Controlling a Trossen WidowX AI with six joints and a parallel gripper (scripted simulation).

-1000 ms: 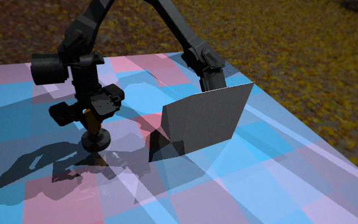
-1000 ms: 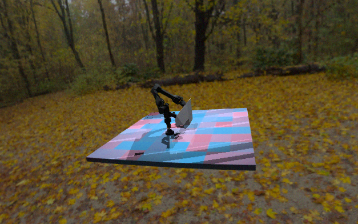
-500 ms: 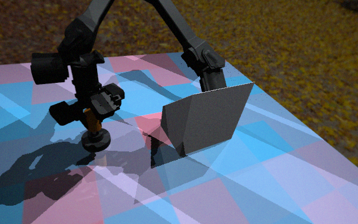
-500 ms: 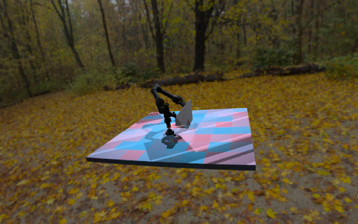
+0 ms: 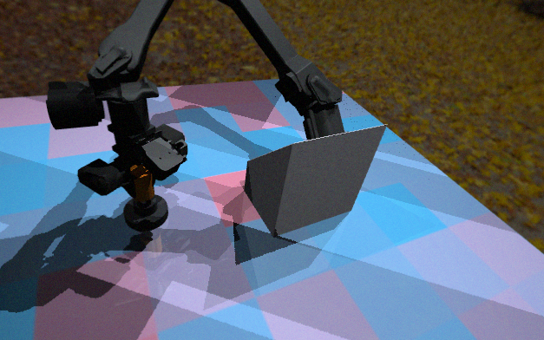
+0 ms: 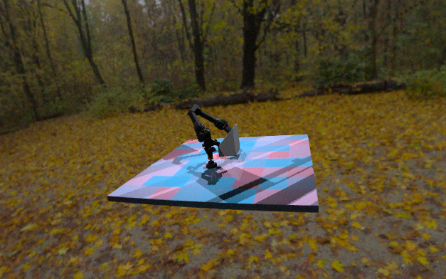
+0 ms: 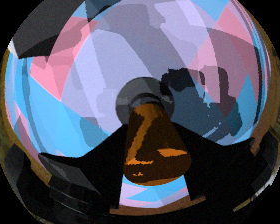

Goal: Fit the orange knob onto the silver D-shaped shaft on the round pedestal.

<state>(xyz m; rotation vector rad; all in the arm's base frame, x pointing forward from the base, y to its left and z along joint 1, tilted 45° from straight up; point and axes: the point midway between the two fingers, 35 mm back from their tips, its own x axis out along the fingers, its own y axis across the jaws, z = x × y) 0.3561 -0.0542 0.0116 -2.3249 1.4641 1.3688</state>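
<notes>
The round pedestal is 4 cm below my gripper tip. From my gripper tip the other things lie so: orange knob 3 cm above.
</notes>
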